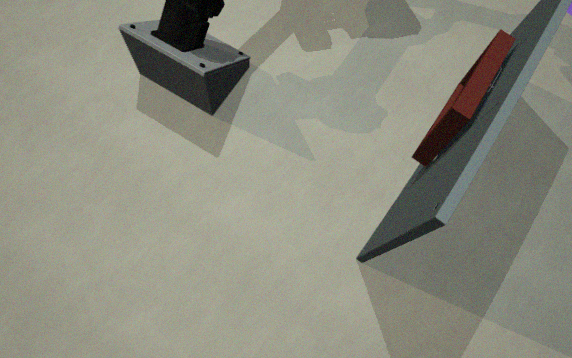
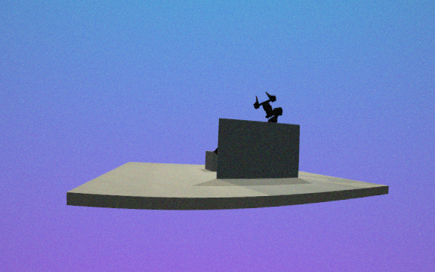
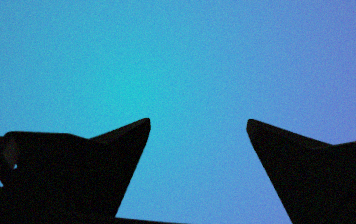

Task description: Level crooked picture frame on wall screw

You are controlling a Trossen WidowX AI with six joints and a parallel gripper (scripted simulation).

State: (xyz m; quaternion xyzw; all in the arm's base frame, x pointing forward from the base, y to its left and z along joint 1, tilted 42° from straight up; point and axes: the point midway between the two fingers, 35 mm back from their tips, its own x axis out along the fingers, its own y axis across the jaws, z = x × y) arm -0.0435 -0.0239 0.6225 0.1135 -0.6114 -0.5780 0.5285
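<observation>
My gripper tip is now 49 cm short of the picture frame, 44 cm above it and 28 cm to the left of it. Also, from my gripper tip: wall panel (50 cm ahead, 45 cm below, 28 cm to the right).
</observation>
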